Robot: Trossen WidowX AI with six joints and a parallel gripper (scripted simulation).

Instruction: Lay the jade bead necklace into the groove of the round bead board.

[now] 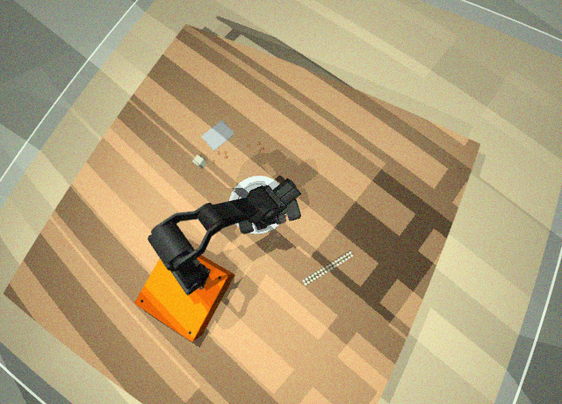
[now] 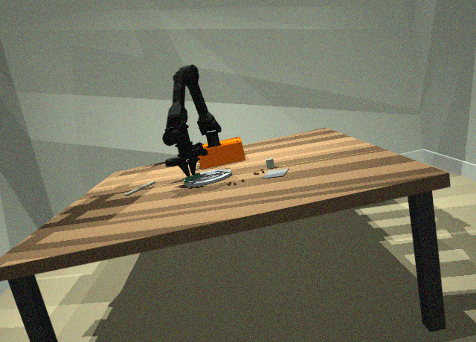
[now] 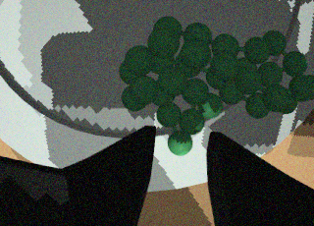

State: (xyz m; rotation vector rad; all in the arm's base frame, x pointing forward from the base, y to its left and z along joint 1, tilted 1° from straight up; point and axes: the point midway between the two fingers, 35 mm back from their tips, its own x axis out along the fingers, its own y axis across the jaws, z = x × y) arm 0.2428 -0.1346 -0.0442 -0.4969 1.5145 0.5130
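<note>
Now: gripper tip 4 cm short of the round bead board, 6 cm to the right of it and 1 cm above it. The rest, counted from my gripper tip: grey flat plate 23 cm ahead, 31 cm to the left, 1 cm below; then small white cube 10 cm ahead, 32 cm to the left.
</note>
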